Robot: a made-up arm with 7 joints.
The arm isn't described. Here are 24 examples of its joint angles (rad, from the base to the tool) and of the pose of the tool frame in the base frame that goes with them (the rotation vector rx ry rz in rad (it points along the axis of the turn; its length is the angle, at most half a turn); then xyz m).
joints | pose
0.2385 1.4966 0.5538 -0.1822 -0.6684 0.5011 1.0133 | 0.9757 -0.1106 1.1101 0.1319 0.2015 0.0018
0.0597 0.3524 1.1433 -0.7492 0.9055 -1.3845 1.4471 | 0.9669 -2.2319 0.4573 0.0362 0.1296 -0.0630
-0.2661 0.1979 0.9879 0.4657 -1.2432 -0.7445 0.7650 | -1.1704 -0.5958 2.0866 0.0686 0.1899 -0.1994
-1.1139 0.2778 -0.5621 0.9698 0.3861 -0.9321 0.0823 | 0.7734 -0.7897 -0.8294 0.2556 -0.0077 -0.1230
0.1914 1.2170 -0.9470 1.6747 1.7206 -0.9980 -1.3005 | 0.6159 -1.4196 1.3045 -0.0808 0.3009 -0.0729
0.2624 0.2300 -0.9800 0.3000 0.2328 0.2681 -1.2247 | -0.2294 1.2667 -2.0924 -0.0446 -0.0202 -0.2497
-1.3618 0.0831 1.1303 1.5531 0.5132 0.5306 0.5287 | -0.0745 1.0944 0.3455 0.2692 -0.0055 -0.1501
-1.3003 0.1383 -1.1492 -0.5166 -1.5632 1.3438 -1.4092 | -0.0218 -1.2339 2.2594 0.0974 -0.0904 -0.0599
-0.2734 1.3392 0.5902 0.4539 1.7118 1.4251 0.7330 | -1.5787 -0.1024 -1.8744 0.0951 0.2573 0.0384
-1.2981 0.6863 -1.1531 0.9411 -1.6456 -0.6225 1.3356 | -0.3827 -0.0815 1.2587 0.2826 0.0870 -0.0782
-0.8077 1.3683 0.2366 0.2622 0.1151 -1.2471 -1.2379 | 2.2720 -0.3808 -1.0045 0.1534 0.1784 0.0683
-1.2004 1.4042 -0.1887 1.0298 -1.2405 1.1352 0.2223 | -0.4229 0.7265 0.6759 0.1766 0.2583 0.0255
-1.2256 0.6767 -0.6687 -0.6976 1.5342 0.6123 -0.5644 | 1.7276 -1.0174 0.4407 0.1478 -0.0043 0.0262
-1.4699 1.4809 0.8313 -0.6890 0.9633 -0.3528 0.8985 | -0.7220 1.9396 -1.2545 -0.0043 0.1033 0.1262
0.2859 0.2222 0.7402 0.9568 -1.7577 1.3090 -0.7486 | -2.3242 -0.0213 0.2823 -0.0696 0.1282 -0.2499
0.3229 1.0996 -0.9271 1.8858 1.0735 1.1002 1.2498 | -1.9903 0.0107 1.0551 -0.0719 0.3005 -0.0489
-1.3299 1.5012 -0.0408 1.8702 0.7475 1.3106 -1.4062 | -0.9695 1.4240 0.7658 0.0627 0.2990 0.0010
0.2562 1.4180 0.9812 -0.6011 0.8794 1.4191 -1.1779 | 1.1020 0.6685 0.8084 0.0757 0.1712 0.0675
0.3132 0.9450 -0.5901 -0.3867 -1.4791 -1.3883 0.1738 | -0.8080 -0.3347 0.4259 0.0351 0.1195 -0.1441
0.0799 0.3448 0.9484 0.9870 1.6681 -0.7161 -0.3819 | 0.9181 1.2376 -0.7778 -0.0271 0.1802 -0.2515
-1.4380 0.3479 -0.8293 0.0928 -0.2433 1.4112 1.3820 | 1.1142 -0.3165 0.8818 0.2356 -0.0551 -0.0261
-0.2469 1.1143 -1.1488 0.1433 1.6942 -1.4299 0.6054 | 0.5622 -0.6071 -2.4670 0.0320 0.1474 -0.1919
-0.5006 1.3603 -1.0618 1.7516 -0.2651 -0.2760 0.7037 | 2.1142 0.7619 0.9219 0.0516 0.3255 -0.0451
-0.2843 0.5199 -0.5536 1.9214 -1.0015 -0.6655 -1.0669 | -0.0450 1.0278 -0.2225 0.0025 0.2064 -0.2388
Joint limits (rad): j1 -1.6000..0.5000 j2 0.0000..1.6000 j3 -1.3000..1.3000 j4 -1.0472..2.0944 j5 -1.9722..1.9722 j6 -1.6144..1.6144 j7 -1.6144..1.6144
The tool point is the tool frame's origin. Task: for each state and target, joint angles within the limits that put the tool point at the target. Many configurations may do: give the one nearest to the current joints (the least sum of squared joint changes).
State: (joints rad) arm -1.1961 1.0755 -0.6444 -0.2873 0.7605 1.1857 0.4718
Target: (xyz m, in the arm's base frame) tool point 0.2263 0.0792 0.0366
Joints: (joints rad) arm -1.3067 0.9877 -0.6456 -0.0891 0.7296 1.1516 0.4718
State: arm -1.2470 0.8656 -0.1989 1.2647 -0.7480 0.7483 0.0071
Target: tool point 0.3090 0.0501 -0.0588
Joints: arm -1.5159 0.3705 -0.1927 1.3785 -0.7112 0.3032 0.0071
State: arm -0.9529 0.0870 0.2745 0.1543 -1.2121 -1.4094 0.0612
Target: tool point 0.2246 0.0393 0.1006
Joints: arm -1.6000 0.3393 0.0642 0.2086 -1.2260 -1.0531 0.0612
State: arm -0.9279 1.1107 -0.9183 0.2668 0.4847 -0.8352 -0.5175
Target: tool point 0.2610 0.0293 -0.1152
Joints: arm -1.1742 0.5586 -0.9431 0.7865 0.5184 -0.5684 -0.5175
